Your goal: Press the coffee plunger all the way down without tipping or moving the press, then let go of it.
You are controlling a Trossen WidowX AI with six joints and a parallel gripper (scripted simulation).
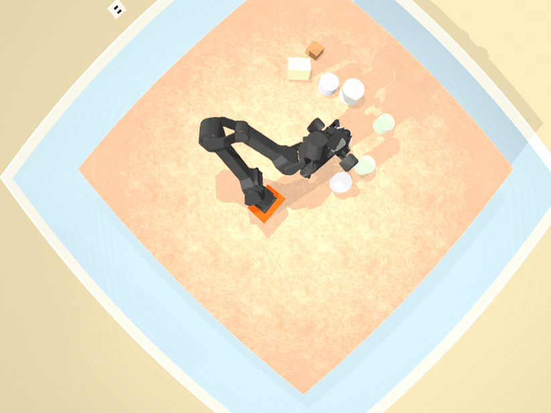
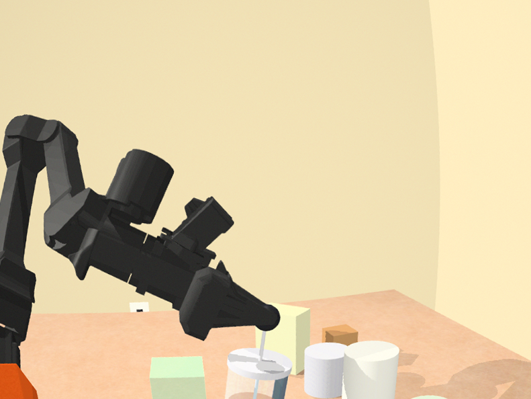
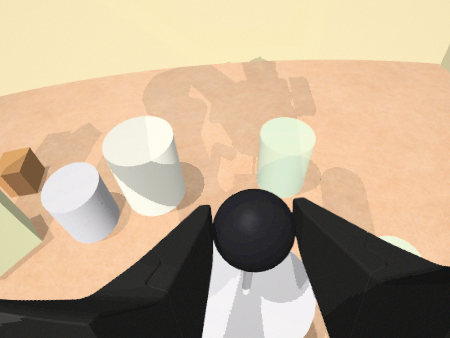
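My gripper tip is 100 mm above the coffee press, 20 mm to the right of it and 10 mm past it. The rest, counted from my gripper tip: pale green block (130 mm below, 110 mm behind, 30 mm to the left); then pale yellow box (280 mm to the left, 140 mm below, 120 mm ahead).
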